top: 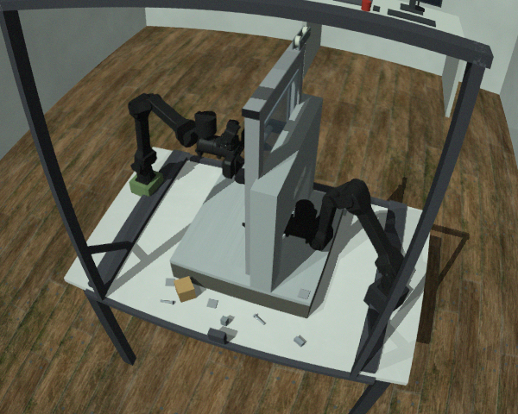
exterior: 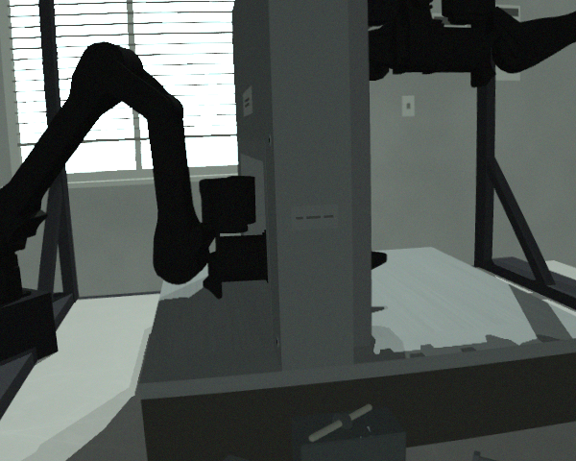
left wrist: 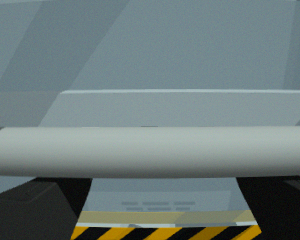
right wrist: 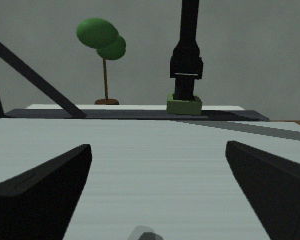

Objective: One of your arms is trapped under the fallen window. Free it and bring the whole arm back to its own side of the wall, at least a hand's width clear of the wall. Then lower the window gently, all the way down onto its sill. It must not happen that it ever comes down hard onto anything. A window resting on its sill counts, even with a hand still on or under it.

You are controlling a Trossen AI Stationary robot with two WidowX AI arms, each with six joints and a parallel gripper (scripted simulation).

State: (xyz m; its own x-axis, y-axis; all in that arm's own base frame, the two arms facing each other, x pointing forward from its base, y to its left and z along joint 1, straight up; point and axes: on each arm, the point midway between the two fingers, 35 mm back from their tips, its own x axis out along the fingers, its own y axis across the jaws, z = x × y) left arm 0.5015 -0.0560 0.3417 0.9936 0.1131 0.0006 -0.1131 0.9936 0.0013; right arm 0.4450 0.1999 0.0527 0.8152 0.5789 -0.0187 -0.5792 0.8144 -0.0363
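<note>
Right now my left hand is 60 mm below the window sash, 30 mm to the left of it and 10 mm short of it. The rest, counted from my left hand: box: 370 mm below, 300 mm behind, 80 mm to the left.
</note>
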